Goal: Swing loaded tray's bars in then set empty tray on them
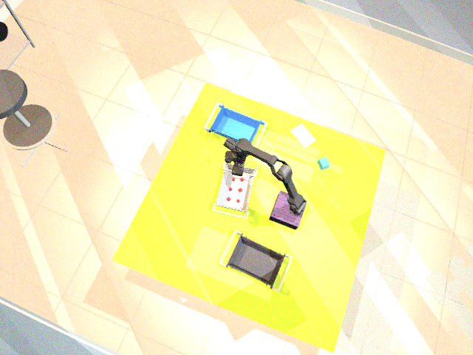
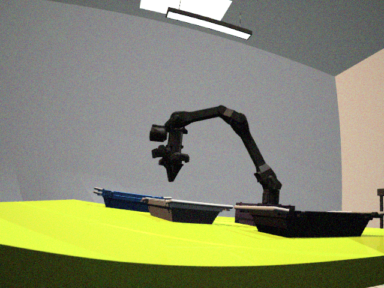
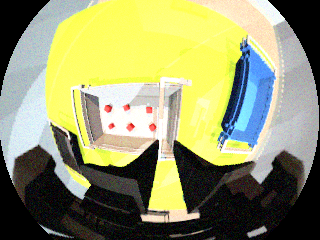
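The dark grey tray is 19 cm behind my gripper tip, 50 cm to the left of it and 9 cm below it. From my gripper tip the other things lie so: white card: 38 cm behind, 36 cm to the right, 14 cm below; cyan block: 52 cm behind, 17 cm to the right, 12 cm below.
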